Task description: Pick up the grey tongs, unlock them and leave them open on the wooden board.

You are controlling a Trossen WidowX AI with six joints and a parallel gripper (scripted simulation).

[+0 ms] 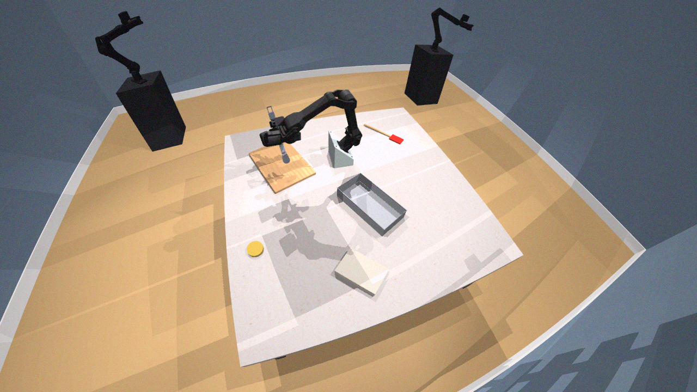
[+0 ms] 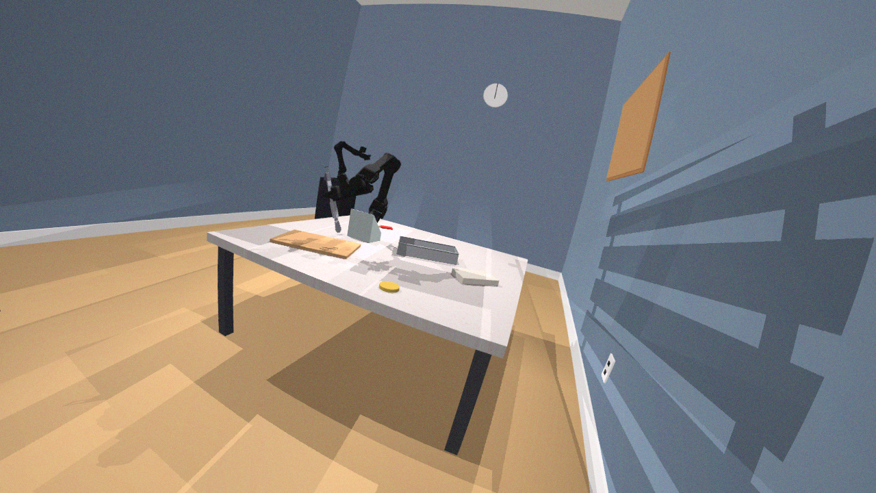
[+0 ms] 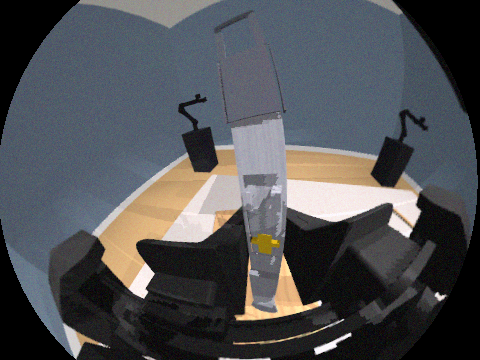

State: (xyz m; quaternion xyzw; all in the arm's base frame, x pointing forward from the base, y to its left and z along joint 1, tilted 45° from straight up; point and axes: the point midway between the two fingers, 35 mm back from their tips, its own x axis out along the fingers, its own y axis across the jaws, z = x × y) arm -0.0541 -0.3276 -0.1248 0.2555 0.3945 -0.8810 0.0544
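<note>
Now: gripper tip 4 cm short of the small yellow lock piece, 1 cm to the right of it and 1 cm below it. The rest, counted from my gripper tip: wooden board 22 cm below; then flat beige block 71 cm ahead, 19 cm to the left, 22 cm below; then grey roasting tin 42 cm ahead, 35 cm to the left, 20 cm below.
</note>
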